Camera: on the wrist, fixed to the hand. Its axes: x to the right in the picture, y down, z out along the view.
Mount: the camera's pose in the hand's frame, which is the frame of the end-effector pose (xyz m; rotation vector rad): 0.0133 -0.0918 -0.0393 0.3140 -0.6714 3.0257
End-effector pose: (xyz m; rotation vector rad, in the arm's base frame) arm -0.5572 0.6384 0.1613 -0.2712 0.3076 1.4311
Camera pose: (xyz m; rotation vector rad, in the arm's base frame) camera -0.4664 0.6253 0.1198 -0.8153 -0.0674 -1.7189
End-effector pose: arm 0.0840 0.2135 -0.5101 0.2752 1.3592 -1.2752
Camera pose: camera -0.0134 0.2031 -0.4865 1.1561 -0.6556 1.0885
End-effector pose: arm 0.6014 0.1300 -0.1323 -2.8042 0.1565 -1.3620
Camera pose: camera 0.5862 0.2210 -0.0919 -0.1344 1.9782 0.4607
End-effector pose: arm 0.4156 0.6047 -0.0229 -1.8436 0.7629 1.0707
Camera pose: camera 0.5108 0.6103 0.0095 -1.1360 -1.8096 -1.4719
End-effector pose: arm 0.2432 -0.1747 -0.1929 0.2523 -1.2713 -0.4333
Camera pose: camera 0.2680 -0.2647 -0.2307 -1.6098 -0.9296 2.3659
